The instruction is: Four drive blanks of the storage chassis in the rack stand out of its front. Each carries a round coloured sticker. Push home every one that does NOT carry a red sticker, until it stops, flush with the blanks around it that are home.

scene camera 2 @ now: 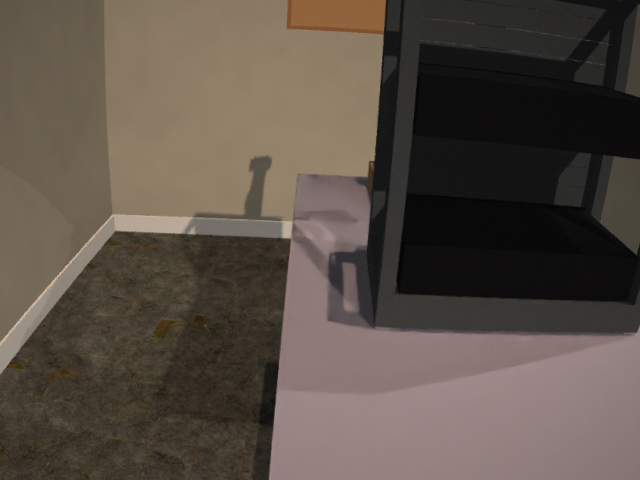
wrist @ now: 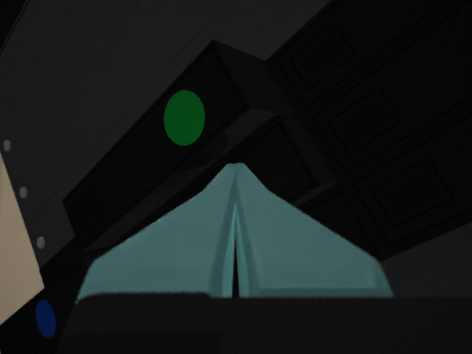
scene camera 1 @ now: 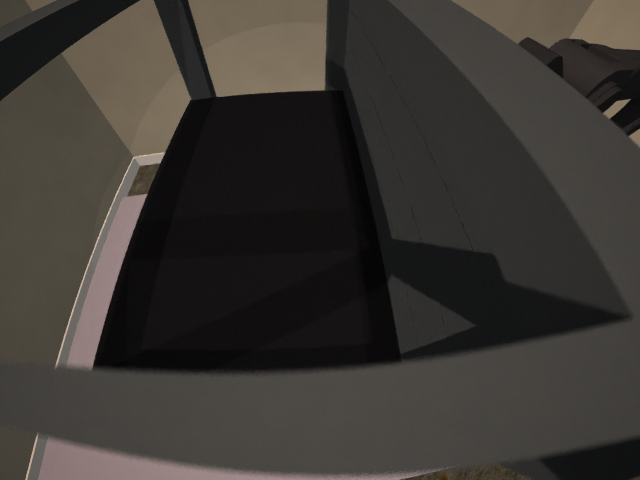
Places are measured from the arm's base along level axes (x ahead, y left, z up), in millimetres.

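Pixels of known places: gripper, between the fingertips: (wrist: 235, 178).
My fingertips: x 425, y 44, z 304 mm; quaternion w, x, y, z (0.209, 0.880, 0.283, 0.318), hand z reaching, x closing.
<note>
For each thing: its top centre in the pictures, then the offset to it from my fingertips. Level surfaces: height alone.
- blank, centre of its top: (wrist: 282, 228) 63 mm ahead, 36 mm right, 17 mm up
- blue sticker, centre of its top: (wrist: 51, 336) 24 mm back, 131 mm right, 13 mm up
- pinkish table top, height of its surface: 372 mm down
My gripper (wrist: 235, 178) is shut and empty, its teal fingertips pointing at the dark chassis front in the wrist view. A blank with a green sticker (wrist: 184, 118) stands out of the front, up and left of the fingertips. Beside it another blank (wrist: 282, 160) shows a side face and is partly hidden behind the fingers. Several blanks (wrist: 364, 120) farther right show square outlines and look level with each other. A blue sticker (wrist: 46, 318) shows at the lower left; how far its blank stands out is unclear. No red sticker shows. Any contact is hidden.
The grey rack (scene camera 1: 310, 413) (scene camera 2: 404, 155) stands on a pinkish table top (scene camera 2: 330, 372). It holds black boxes (scene camera 1: 258, 180) (scene camera 2: 516, 273); their blank fronts do not show in the scene views. Part of the dark arm (scene camera 1: 589, 64) shows beyond the rack. A perforated grey panel (wrist: 75, 100) runs beside the green-stickered blank.
</note>
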